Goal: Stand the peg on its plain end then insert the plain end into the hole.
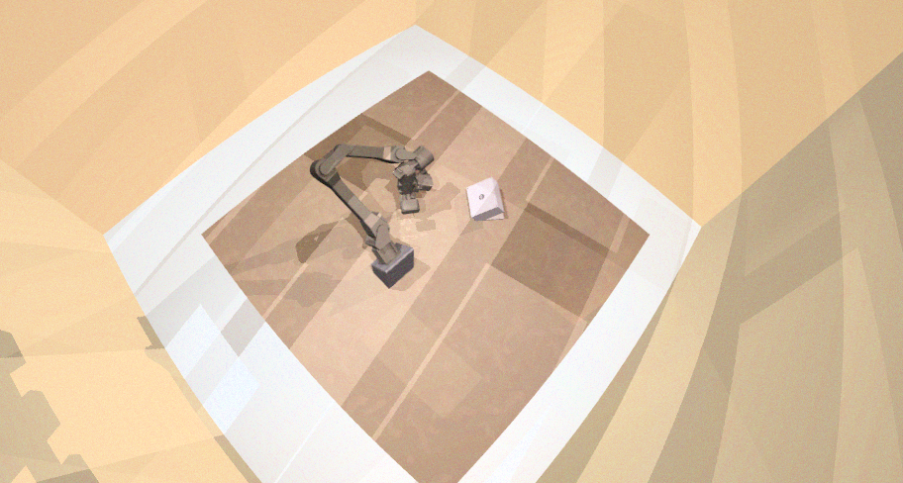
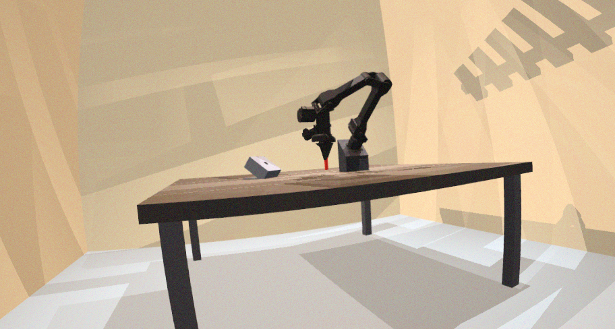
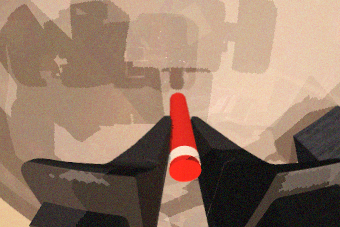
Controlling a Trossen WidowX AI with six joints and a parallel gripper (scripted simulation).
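My gripper tip is 22 cm to the left of the grey sloped panel, 20 cm short of it and 2 cm above it. The rest, counted from my gripper tip: red peg 2 cm above.
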